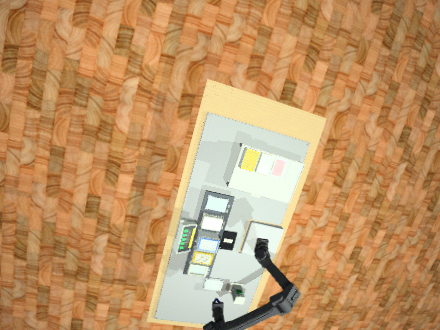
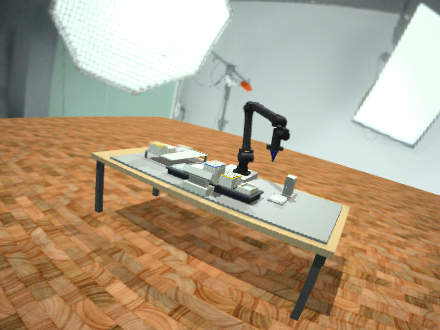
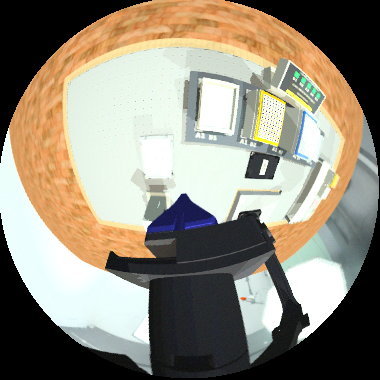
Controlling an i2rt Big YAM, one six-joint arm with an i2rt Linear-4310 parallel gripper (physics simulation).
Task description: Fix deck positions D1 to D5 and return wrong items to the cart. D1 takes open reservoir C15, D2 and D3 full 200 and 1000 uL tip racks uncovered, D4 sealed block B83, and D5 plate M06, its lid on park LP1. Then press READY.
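Frame: origin at the arm's base, x back, y right, z up, level; metres.
Seen in the pictures: gripper, fingertip midpoint: (image 1: pixel 216 298) (image 2: pixel 272 161) (image 3: pixel 184 196); arm's base at its link origin: (image 1: pixel 261 246) (image 2: pixel 241 172).
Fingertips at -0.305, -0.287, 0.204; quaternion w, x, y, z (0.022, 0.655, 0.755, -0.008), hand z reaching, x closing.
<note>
Offsets run from my fingertips to a thing's top centre, as dx, dy, dz. "spot": to the spot under its first point. Level surfaces: height alone.
My gripper (image 1: pixel 216 301) (image 2: pixel 273 159) (image 3: pixel 184 196) is shut and empty, high above the table's end beyond D1. An open white tray @(-0.123, +0.081, -0.154) (image 1: pixel 199 270) (image 2: pixel 249 188) (image 3: pixel 217 107) sits at D1 of the dark deck @(dz -0.185) (image 3: pixel 192 133). Beside it are an uncovered yellow-rimmed tip rack @(-0.112, +0.205, -0.121) (image 1: pixel 203 258) (image 2: pixel 230 180) (image 3: pixel 270 119) and a blue-rimmed tip rack @(-0.101, +0.328, -0.082) (image 1: pixel 208 244) (image 2: pixel 215 165) (image 3: pixel 308 136). Then come a whitish block @(-0.093, +0.452, -0.138) (image 1: pixel 212 223) and a pale blue plate @(-0.080, +0.575, -0.171) (image 1: pixel 218 203). Item codes are unreadable. The white cart @(+0.206, +0.818, -0.166) (image 1: pixel 265 187) bears a yellow rack @(+0.054, +0.905, -0.102) (image 1: pixel 251 160), a white item @(+0.161, +0.891, -0.131) (image 1: pixel 265 164) and a pink item @(+0.268, +0.878, -0.156) (image 1: pixel 279 168).
The lamp panel @(spot: -0.243, +0.345, -0.116) (image 1: pixel 186 238) (image 3: pixel 301 86) shows green lamps. A flat white piece @(+0.026, -0.086, -0.215) (image 1: pixel 214 284) (image 2: pixel 278 198) (image 3: pixel 157 156) lies beyond the deck, near an upright box @(+0.206, -0.109, -0.102) (image 2: pixel 290 185) (image 3: pixel 156 206). A black pad @(spot: +0.063, +0.295, -0.226) (image 1: pixel 228 240) (image 3: pixel 254 166) lies between deck and arm base.
</note>
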